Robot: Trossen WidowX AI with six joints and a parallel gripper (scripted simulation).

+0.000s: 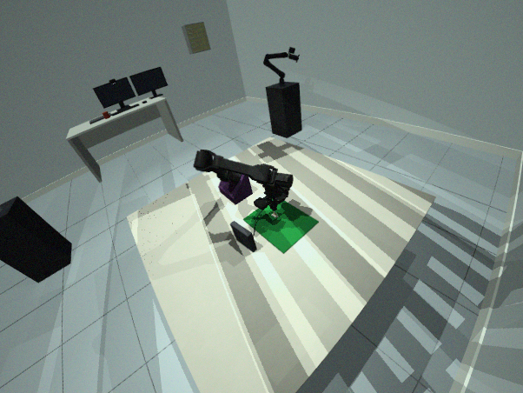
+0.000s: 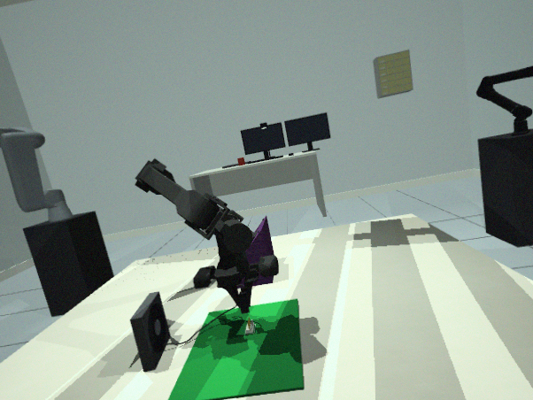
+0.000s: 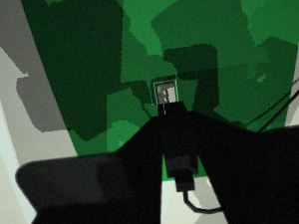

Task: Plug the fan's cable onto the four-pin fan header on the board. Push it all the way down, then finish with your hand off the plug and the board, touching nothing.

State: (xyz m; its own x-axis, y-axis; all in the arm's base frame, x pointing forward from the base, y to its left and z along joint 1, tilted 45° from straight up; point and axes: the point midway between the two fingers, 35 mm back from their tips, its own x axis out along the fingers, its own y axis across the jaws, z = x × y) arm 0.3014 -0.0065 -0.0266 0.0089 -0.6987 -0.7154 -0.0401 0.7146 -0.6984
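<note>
Now: the pale header 1 cm behind my gripper tip and 7 cm below it. From my gripper tip the other things lie so: green board: 3 cm ahead, 1 cm to the right, 8 cm below; then black fan plug: 1 cm behind, 1 cm above; then black fan: 3 cm ahead, 20 cm to the right, 1 cm below.
</note>
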